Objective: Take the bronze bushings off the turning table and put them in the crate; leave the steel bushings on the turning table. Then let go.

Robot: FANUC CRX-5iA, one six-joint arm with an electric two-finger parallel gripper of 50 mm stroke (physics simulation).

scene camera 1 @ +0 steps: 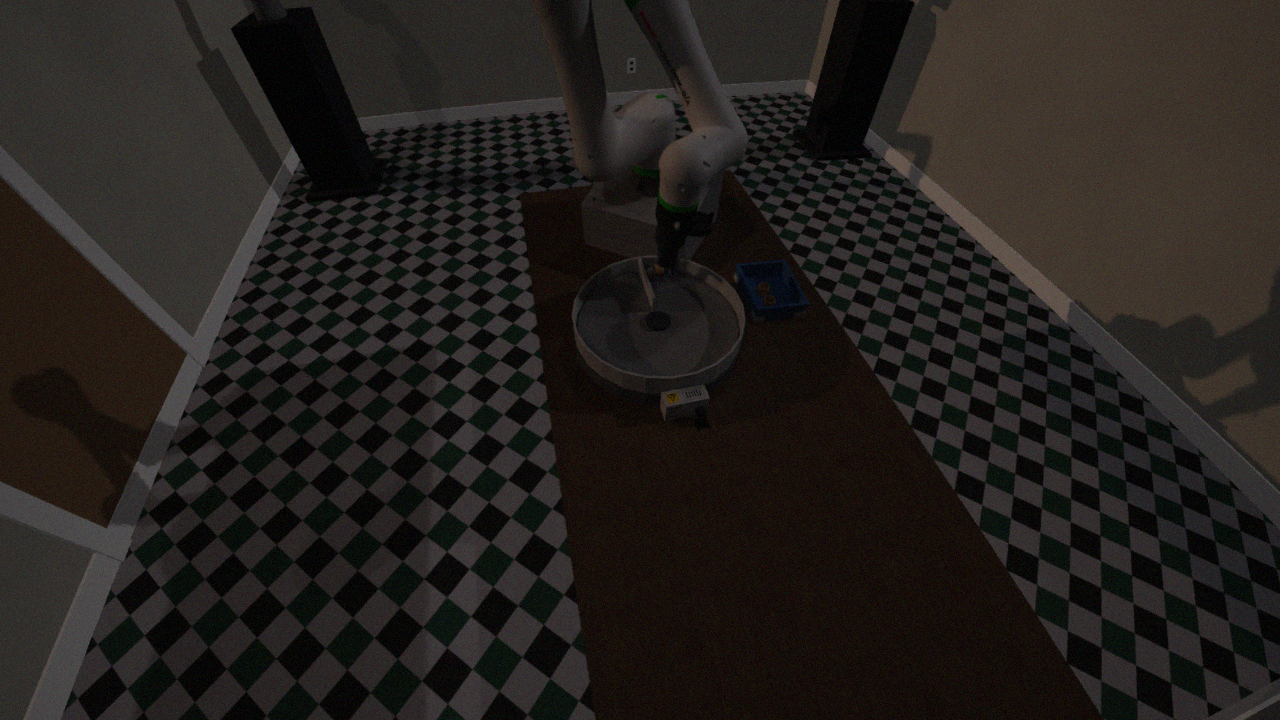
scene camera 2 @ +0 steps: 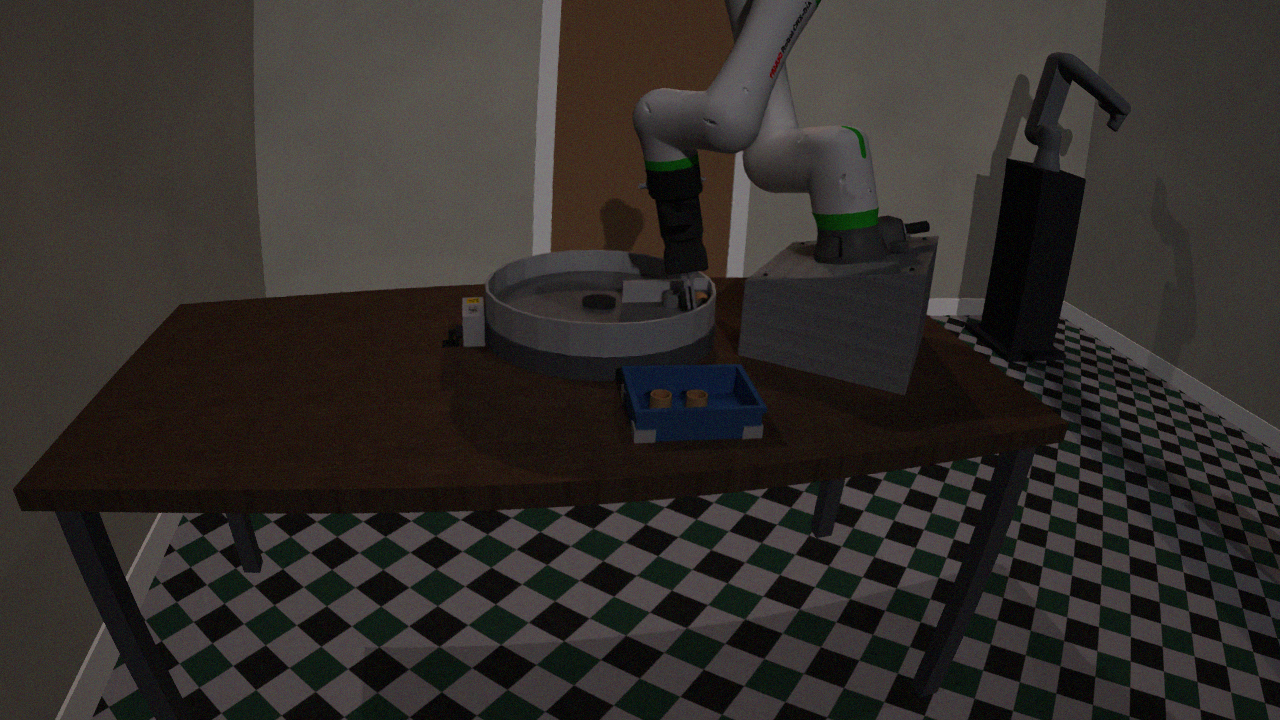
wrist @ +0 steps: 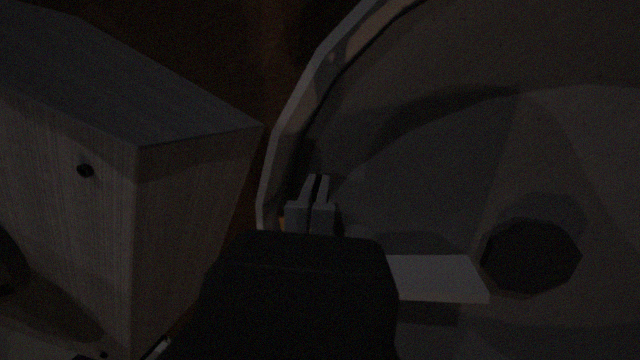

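Seen in the pictures: gripper, fingertip midpoint: (scene camera 1: pixel 672 273) (scene camera 2: pixel 692 307) (wrist: pixel 318 187); arm's base, origin of the base link: (scene camera 1: pixel 655 178) (scene camera 2: pixel 852 255).
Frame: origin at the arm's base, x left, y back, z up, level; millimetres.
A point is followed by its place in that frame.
Note:
The grey turning table (scene camera 1: pixel 657 384) @[x -127, y -662, z -107 mm] (scene camera 2: pixel 590 327) @[x 124, y -496, z -92 mm] (wrist: pixel 265 185) @[x 1, y -270, z -85 mm] has a raised rim. My gripper (scene camera 1: pixel 670 270) @[x -11, y -301, z -109 mm] (scene camera 2: pixel 690 306) @[x -11, y -301, z -109 mm] (wrist: pixel 318 187) @[x -11, y -301, z -109 mm] is shut and empty, low inside the rim on the side by the robot base. A bronze bushing (scene camera 1: pixel 659 268) @[x -43, y -287, z -100 mm] (scene camera 2: pixel 701 296) @[x -31, y -280, z -97 mm] (wrist: pixel 281 223) @[x -36, y -269, z -98 mm] is beside the fingers, between them and the rim, mostly hidden by them in the wrist view. Small grey shapes beside the fingers in scene camera 2 may be steel bushings; too dark to tell. The blue crate (scene camera 1: pixel 784 311) @[x 266, y -452, z -153 mm] (scene camera 2: pixel 702 426) @[x 329, y -360, z -159 mm] holds two upright bronze bushings (scene camera 1: pixel 763 286) @[x 251, y -338, z -163 mm] (scene camera 2: pixel 660 400) @[x 258, y -407, z -153 mm].
A pale guide plate (scene camera 1: pixel 646 284) @[x -92, y -353, z -93 mm] (scene camera 2: pixel 642 291) @[x -83, y -378, z -105 mm] (wrist: pixel 435 278) @[x -82, y -385, z -99 mm] reaches inward from near the gripper towards the dark hub (scene camera 1: pixel 657 320) @[x -84, y -459, z -120 mm] (scene camera 2: pixel 598 302) @[x -67, y -461, z -120 mm] (wrist: pixel 531 256) @[x -77, y -457, z -120 mm]. The robot's grey base block (scene camera 2: pixel 827 324) @[x 133, y -98, z -86 mm] (wrist: pixel 175 200) @[x -4, y -193, z -74 mm] stands close outside the rim. A small white box (scene camera 1: pixel 684 404) @[x -77, y -710, z -129 mm] (scene camera 2: pixel 472 324) @[x -20, y -690, z -139 mm] stands at the far side.

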